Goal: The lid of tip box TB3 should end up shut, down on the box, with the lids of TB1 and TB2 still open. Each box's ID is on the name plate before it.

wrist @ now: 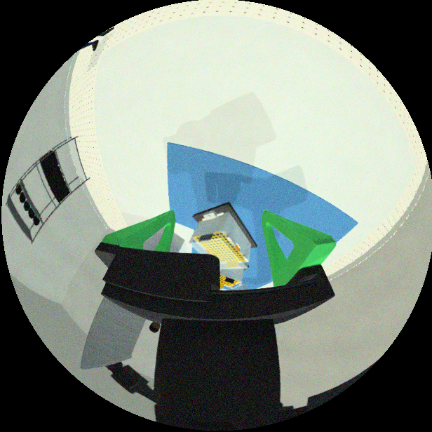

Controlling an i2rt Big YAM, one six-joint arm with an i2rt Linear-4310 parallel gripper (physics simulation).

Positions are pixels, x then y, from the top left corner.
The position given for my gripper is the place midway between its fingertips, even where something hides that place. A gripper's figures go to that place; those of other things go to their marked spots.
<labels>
My gripper (218, 214) is 0.13 m from the lens. A tip box (223, 217) is 0.25 m from the lens.
</labels>
